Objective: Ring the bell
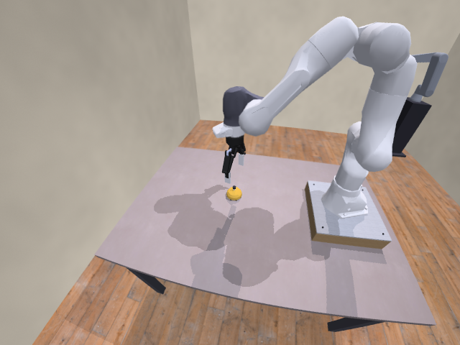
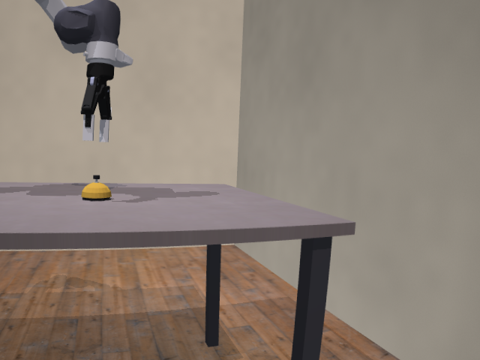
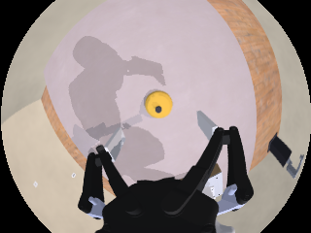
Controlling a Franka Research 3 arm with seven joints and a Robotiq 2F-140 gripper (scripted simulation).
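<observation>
The black button lies 11 cm below my hand. The rest, counted from my hand: yellow dome bell 13 cm below.
</observation>
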